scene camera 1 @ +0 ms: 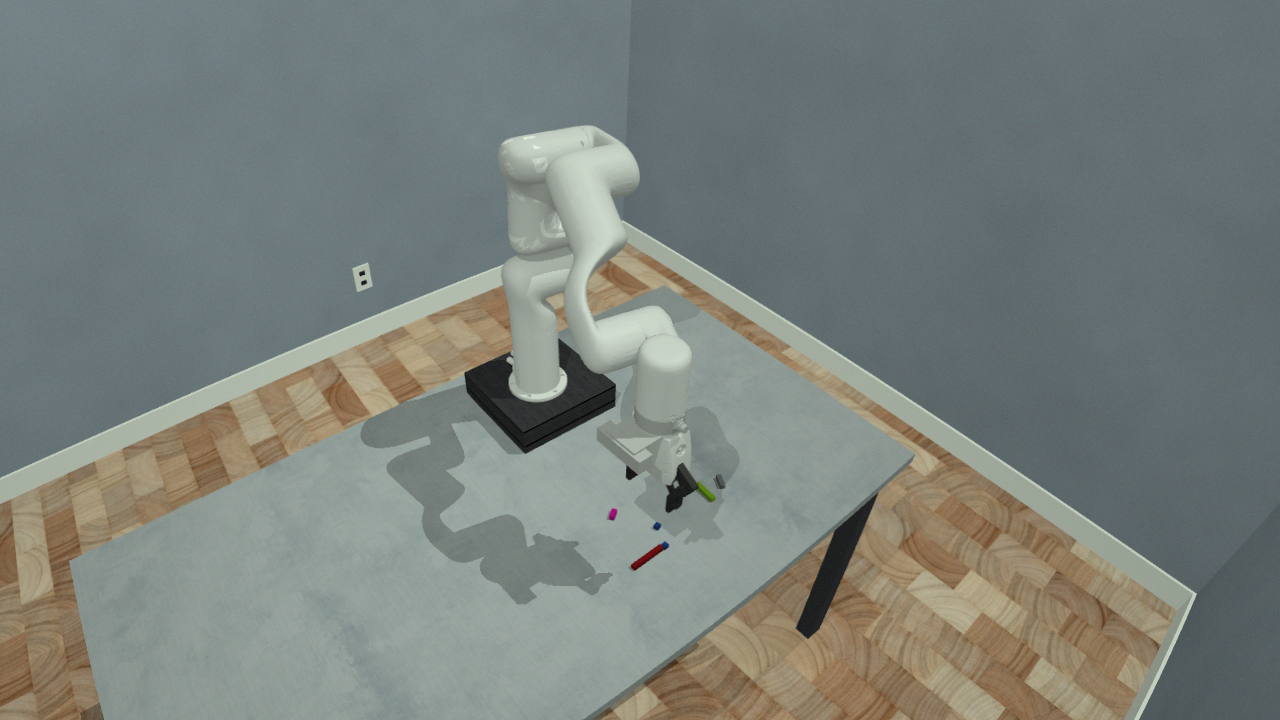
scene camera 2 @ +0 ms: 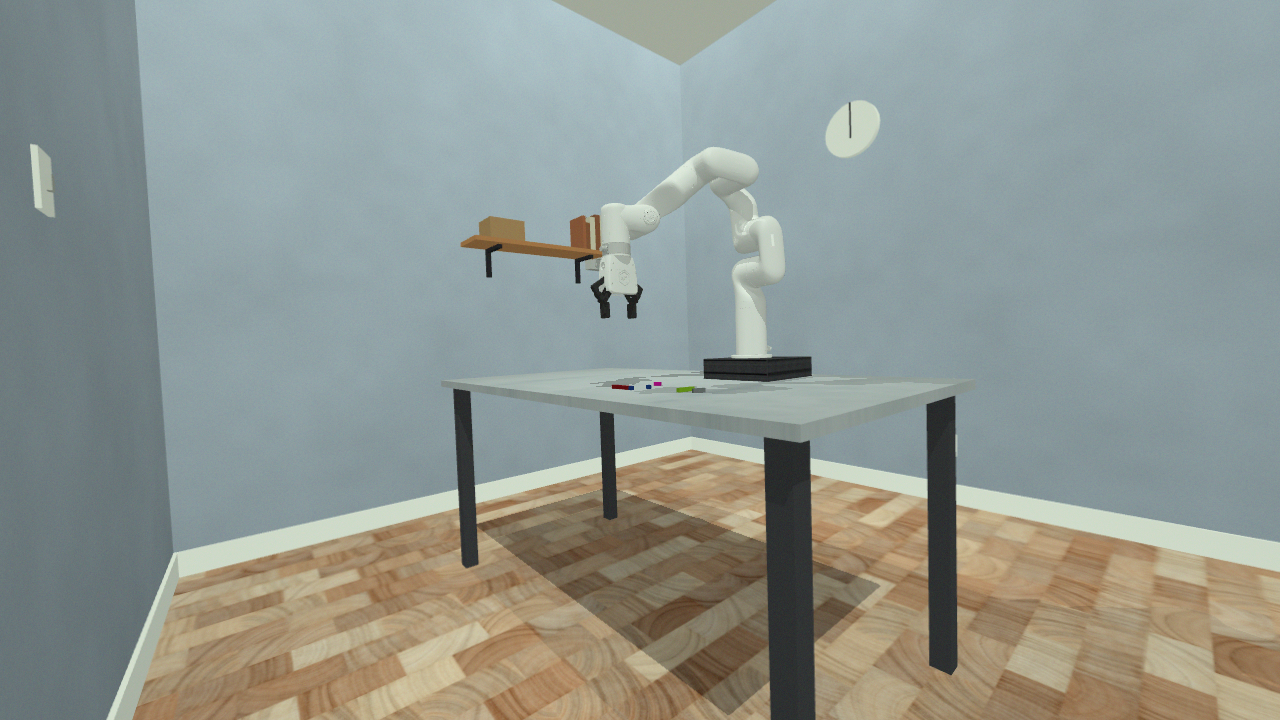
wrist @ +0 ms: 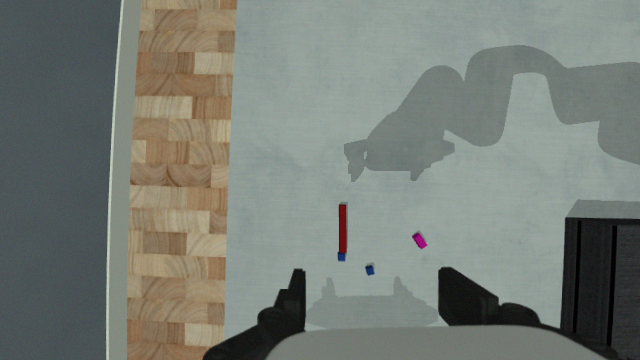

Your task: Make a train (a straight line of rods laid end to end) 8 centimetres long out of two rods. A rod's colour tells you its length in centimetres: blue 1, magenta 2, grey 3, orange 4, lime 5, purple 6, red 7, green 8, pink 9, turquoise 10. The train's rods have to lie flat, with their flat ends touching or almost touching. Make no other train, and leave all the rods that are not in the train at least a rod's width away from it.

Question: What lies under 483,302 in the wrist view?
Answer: My gripper.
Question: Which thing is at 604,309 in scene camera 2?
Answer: My gripper.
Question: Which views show my gripper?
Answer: Scene camera 1, scene camera 2 and the wrist view: all of them.
